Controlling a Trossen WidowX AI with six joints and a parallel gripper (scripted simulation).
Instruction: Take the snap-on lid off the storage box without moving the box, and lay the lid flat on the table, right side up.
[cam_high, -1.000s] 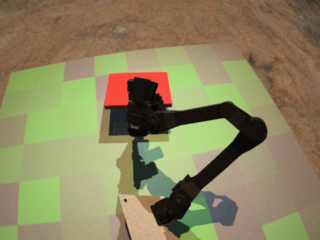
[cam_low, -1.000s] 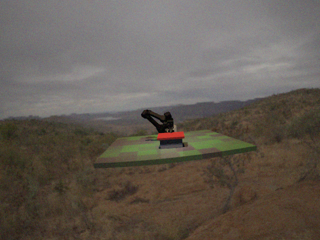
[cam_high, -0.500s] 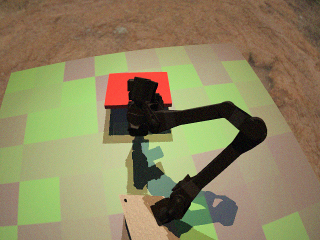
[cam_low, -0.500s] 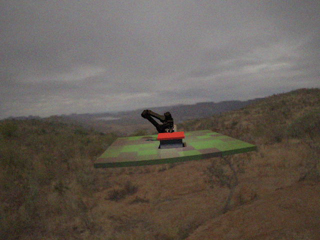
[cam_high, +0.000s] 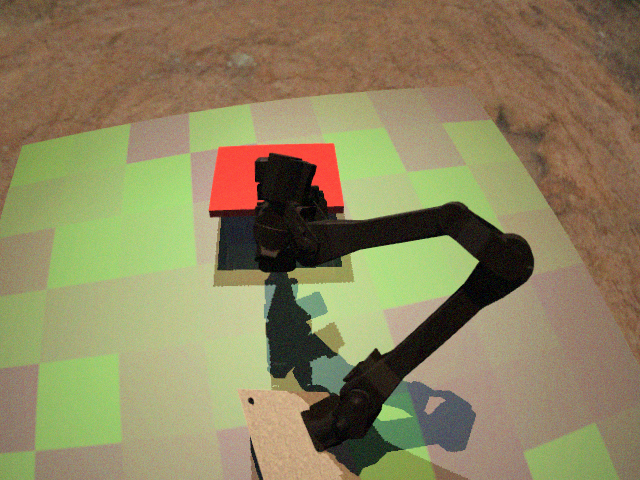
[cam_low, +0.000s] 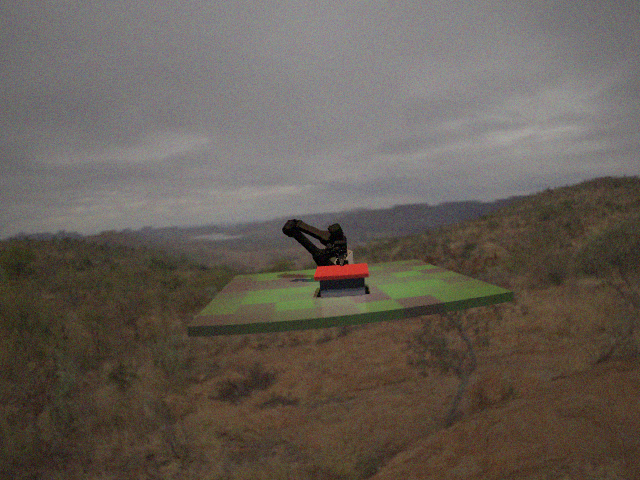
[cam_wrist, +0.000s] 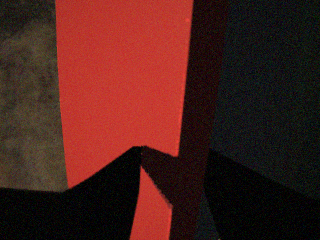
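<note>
Now: the red lid 70 mm ahead of my gripper tip and 20 mm to the right of it. From my gripper tip the other things lie so: storage box 70 mm ahead, 20 mm to the right, 60 mm below.
</note>
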